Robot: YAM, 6 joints.
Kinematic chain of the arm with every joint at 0, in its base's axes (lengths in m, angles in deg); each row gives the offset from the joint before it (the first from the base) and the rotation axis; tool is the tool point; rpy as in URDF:
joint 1: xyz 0 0 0.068 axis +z
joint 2: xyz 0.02 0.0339 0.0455 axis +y
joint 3: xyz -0.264 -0.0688 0 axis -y
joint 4: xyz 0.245 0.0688 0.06 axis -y
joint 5: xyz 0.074 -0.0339 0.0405 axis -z
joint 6: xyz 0.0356 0 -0.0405 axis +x
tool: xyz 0 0 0 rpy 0 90 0
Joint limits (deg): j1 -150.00..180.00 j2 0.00..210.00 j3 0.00..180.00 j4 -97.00..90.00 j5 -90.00..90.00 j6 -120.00..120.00
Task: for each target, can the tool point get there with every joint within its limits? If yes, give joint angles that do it. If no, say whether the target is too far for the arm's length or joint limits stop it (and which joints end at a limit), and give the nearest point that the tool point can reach.
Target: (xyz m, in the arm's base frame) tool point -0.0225 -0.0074 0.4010
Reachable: yes | joints -75.81 19.62 64.56 -54.48 41.49 28.63
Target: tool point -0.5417 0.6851 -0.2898
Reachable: no: too far | nearest point -0.3634 0.4595 -0.1539 | short by 0.318 m
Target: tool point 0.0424 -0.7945 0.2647
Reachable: no: too far | nearest point 0.0338 -0.6334 0.2332 | short by 0.164 m
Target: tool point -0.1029 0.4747 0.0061
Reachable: yes | joints 104.59 146.99 93.83 -8.58 34.21 -97.64
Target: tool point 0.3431 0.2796 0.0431
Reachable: yes | joints 38.12 136.16 86.40 -25.28 -13.22 62.99
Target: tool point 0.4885 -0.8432 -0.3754
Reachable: no: too far | nearest point 0.2893 -0.4993 -0.1718 | short by 0.447 m
